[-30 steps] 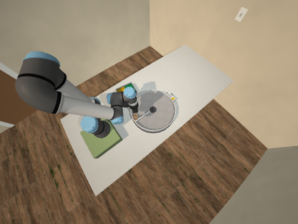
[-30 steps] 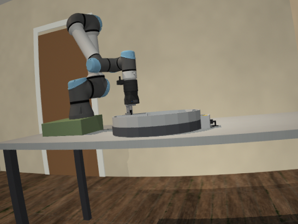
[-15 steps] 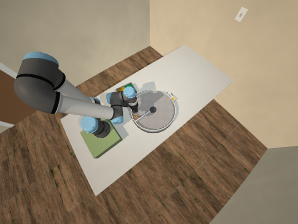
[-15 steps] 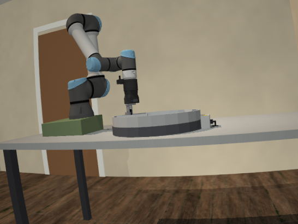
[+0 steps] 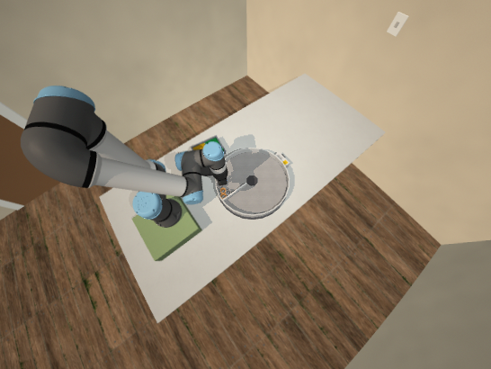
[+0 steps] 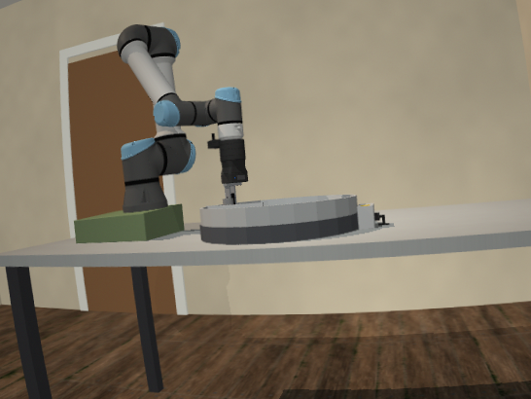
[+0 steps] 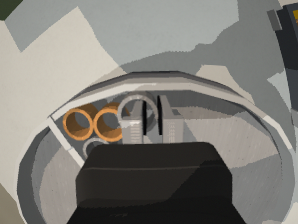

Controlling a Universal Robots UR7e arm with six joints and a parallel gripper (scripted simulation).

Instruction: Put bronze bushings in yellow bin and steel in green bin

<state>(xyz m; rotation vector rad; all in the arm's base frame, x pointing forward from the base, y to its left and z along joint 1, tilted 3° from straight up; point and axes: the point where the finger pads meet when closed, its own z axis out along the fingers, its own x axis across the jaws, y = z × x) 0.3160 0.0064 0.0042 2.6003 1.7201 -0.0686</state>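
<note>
My hand is 27 cm to the right of the yellow bin, 7 cm above it and 5 cm short of it. Also, from my hand: grey turntable (17 cm ahead, 7 cm to the right, 4 cm below).
</note>
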